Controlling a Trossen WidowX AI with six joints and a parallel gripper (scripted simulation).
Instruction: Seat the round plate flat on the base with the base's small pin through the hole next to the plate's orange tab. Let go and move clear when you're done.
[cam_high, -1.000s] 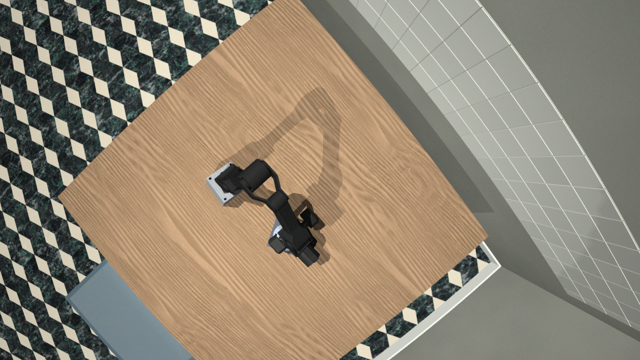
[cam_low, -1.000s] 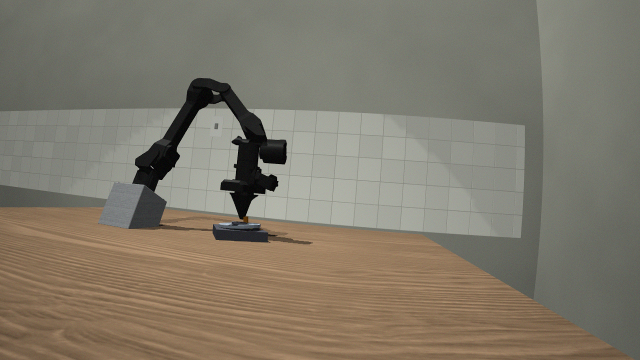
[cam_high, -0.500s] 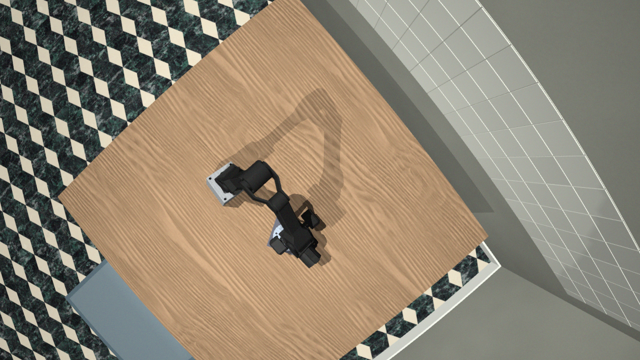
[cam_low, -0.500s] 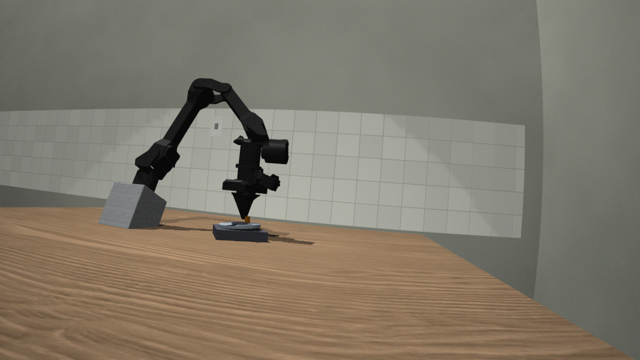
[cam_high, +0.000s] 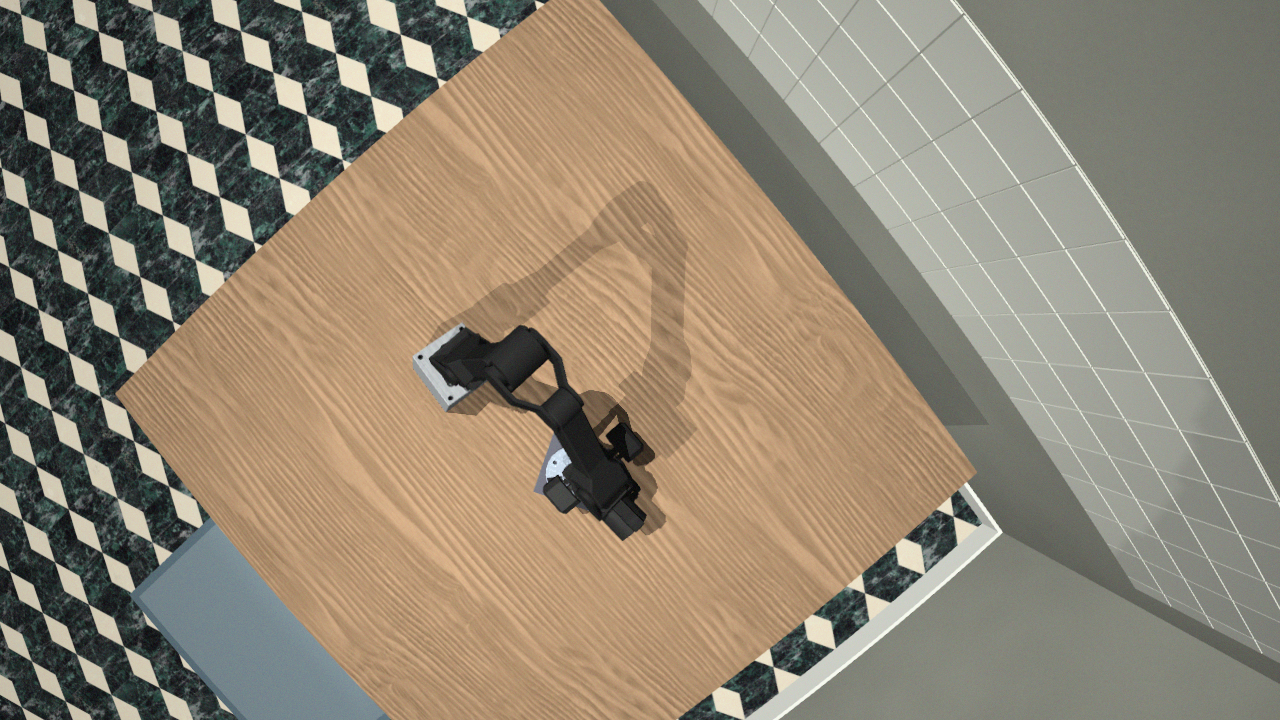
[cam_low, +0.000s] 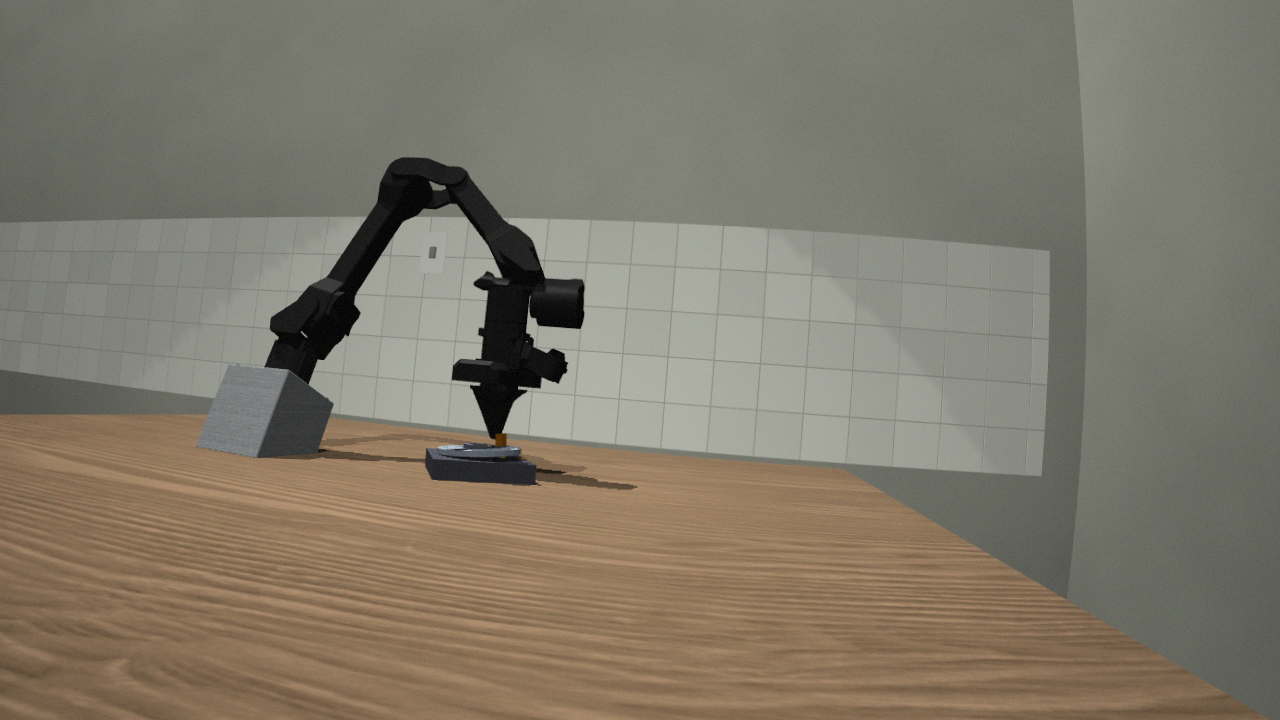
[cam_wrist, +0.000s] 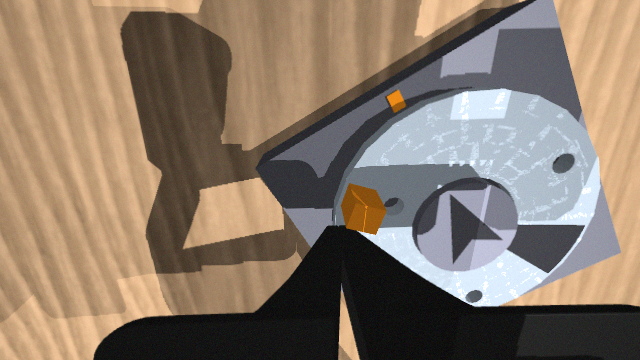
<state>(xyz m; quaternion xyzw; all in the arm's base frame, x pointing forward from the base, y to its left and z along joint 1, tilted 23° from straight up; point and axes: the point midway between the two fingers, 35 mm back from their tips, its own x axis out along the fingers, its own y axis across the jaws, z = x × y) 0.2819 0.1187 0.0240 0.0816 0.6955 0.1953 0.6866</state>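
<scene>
My hand is 10 mm short of the plate, 50 mm to the left of it and 40 mm above it. Round my hand: dark grey square base (10 mm ahead, 50 mm to the right, 70 mm below); raised central hub (10 mm ahead, 50 mm to the right, 40 mm below).
</scene>
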